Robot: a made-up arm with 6 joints.
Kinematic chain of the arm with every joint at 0, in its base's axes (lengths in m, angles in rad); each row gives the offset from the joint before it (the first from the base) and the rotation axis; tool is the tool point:
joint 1: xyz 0 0 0.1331 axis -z
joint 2: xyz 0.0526 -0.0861 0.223 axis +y
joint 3: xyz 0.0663 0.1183 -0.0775 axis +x
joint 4: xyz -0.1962 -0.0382 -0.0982 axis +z
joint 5: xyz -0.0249 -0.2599 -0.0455 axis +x
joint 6: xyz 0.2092 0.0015 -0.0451 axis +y
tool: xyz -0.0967 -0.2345 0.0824
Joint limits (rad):
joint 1: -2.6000..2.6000
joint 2: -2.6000..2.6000
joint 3: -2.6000..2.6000
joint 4: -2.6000..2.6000
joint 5: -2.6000..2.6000
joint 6: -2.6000..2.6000
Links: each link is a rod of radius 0.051 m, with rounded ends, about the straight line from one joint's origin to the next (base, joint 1, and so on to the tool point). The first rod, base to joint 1, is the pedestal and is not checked.
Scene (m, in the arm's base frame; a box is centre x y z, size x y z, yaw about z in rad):
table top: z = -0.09
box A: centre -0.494 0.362 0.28 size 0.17 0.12 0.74 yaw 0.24
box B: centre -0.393 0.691 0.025 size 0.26 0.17 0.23 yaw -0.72
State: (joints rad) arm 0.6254 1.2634 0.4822 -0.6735 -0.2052 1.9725
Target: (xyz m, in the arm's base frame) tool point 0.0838 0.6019 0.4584
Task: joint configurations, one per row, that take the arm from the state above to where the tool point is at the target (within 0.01 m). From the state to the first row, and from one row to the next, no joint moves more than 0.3 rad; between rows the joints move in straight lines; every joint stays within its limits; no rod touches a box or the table.
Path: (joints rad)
1: 0.8412 1.3933 0.3196 -0.9356 -0.2024 2.0127
2: 1.0571 1.5232 0.1570 -1.1978 -0.1995 2.0529
3: 1.2729 1.6530 -0.0057 -1.4599 -0.1967 2.0931
4: 1.4887 1.7829 -0.1683 -1.7221 -0.1939 2.1333
5: 1.5306 1.7529 0.0964 -1.5119 -0.2195 2.0807
6: 1.5725 1.7230 0.3612 -1.3018 -0.2451 2.0280
7: 1.6144 1.6930 0.6259 -1.0916 -0.2707 1.9754
8: 1.6563 1.6630 0.8906 -0.8814 -0.2963 1.9227
9: 1.6982 1.6331 1.1553 -0.6713 -0.3219 1.8700
10: 1.7401 1.6031 1.4201 -0.4611 -0.3475 1.8174

